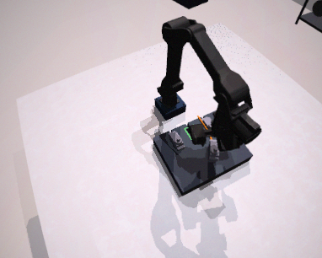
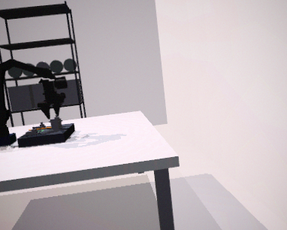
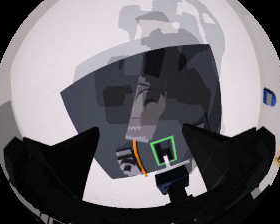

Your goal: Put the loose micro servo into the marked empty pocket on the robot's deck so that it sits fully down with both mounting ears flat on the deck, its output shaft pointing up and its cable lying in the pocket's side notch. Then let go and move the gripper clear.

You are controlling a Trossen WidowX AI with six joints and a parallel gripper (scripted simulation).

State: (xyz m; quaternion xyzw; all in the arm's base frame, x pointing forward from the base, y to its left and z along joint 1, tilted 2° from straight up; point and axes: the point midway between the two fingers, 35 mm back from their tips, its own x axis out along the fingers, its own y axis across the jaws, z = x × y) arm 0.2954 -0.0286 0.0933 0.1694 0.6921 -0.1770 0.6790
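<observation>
My gripper tip is now 2 cm to the left of the dark deck and 9 cm above it.
</observation>
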